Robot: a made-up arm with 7 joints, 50 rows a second.
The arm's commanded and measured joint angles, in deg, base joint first. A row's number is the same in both.
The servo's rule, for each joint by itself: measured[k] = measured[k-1] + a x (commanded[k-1-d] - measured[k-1]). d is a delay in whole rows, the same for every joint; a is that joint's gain. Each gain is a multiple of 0.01, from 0.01 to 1. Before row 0 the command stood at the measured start. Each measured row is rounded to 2 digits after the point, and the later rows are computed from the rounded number. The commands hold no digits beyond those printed.
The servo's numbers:
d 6
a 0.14 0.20 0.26 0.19 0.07 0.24 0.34
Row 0, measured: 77.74, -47.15, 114.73, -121.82, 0.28, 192.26, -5.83
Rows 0 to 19, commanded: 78.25, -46.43, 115.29, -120.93, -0.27, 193.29, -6.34; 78.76, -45.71, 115.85, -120.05, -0.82, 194.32, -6.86; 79.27, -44.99, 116.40, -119.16, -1.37, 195.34, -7.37; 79.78, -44.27, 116.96, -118.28, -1.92, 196.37, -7.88; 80.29, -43.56, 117.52, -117.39, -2.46, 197.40, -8.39; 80.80, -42.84, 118.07, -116.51, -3.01, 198.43, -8.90; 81.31, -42.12, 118.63, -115.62, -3.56, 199.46, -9.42; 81.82, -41.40, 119.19, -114.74, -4.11, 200.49, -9.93; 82.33, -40.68, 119.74, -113.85, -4.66, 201.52, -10.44; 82.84, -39.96, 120.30, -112.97, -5.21, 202.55, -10.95; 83.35, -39.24, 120.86, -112.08, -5.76, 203.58, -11.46; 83.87, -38.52, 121.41, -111.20, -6.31, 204.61, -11.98; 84.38, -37.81, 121.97, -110.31, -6.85, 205.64, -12.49; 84.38, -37.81, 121.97, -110.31, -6.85, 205.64, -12.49; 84.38, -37.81, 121.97, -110.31, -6.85, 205.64, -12.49; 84.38, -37.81, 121.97, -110.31, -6.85, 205.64, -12.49; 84.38, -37.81, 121.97, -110.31, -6.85, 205.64, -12.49; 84.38, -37.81, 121.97, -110.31, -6.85, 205.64, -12.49; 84.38, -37.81, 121.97, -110.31, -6.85, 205.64, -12.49; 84.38, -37.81, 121.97, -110.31, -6.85, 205.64, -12.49
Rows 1 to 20, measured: 77.74, -47.15, 114.73, -121.82, 0.28, 192.26, -5.83; 77.74, -47.15, 114.73, -121.82, 0.28, 192.26, -5.83; 77.74, -47.15, 114.73, -121.82, 0.28, 192.26, -5.83; 77.74, -47.15, 114.73, -121.82, 0.28, 192.26, -5.83; 77.74, -47.15, 114.73, -121.82, 0.28, 192.26, -5.83; 77.74, -47.15, 114.73, -121.82, 0.28, 192.26, -5.83; 77.81, -47.01, 114.88, -121.65, 0.24, 192.51, -6.00; 77.94, -46.75, 115.13, -121.35, 0.17, 192.94, -6.29; 78.13, -46.40, 115.46, -120.93, 0.06, 193.52, -6.66; 78.36, -45.97, 115.85, -120.43, -0.08, 194.20, -7.07; 78.63, -45.49, 116.28, -119.85, -0.25, 194.97, -7.52; 78.93, -44.96, 116.75, -119.22, -0.44, 195.80, -7.99; 79.26, -44.39, 117.24, -118.54, -0.66, 196.68, -8.48; 79.62, -43.79, 117.75, -117.82, -0.90, 197.59, -8.97; 80.00, -43.17, 118.27, -117.07, -1.16, 198.53, -9.47; 80.40, -42.53, 118.80, -116.29, -1.44, 199.49, -9.97; 80.81, -41.87, 119.34, -115.49, -1.74, 200.47, -10.48; 81.24, -41.20, 119.88, -114.67, -2.06, 201.46, -10.99; 81.68, -40.52, 120.42, -113.84, -2.40, 202.46, -11.50; 82.06, -39.98, 120.82, -113.17, -2.71, 203.22, -11.84
